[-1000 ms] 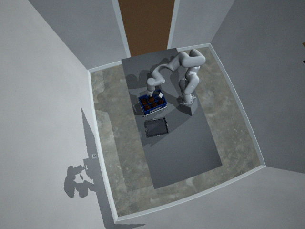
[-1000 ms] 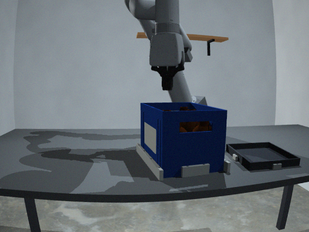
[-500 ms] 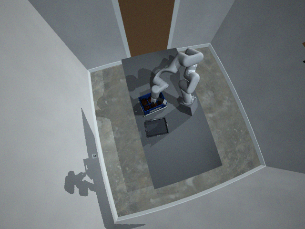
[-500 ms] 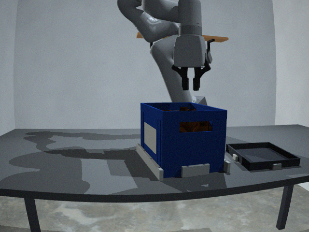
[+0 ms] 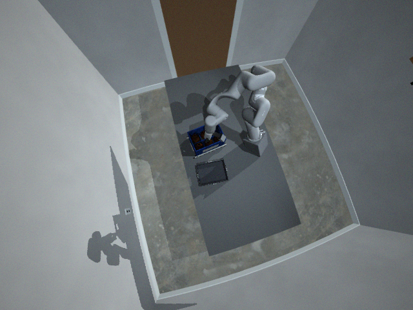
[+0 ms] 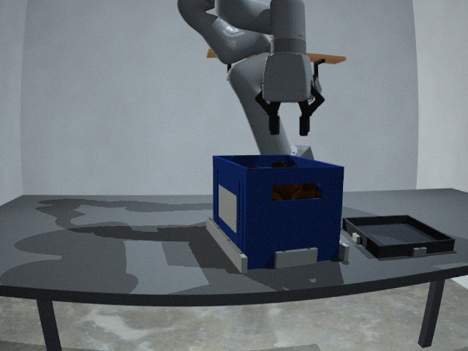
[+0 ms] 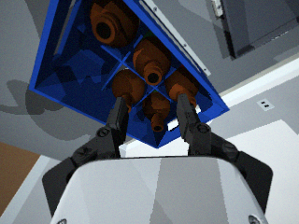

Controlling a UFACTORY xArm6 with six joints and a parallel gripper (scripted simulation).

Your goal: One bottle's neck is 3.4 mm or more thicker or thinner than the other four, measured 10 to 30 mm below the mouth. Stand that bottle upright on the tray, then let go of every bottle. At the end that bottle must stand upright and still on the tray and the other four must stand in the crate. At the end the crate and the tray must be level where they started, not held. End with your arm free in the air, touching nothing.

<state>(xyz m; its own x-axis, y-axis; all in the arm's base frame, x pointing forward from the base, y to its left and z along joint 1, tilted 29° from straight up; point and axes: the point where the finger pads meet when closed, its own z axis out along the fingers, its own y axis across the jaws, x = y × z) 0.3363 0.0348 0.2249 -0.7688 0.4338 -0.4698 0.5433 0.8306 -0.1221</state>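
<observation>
Right now the blue crate is 10 mm ahead of my hand, 40 mm to the right of it and 160 mm below it. The rest, counted from my hand: bottle 20 mm ahead, 80 mm to the right, 160 mm below; then dark tray 30 mm ahead, 250 mm to the left, 230 mm below.
</observation>
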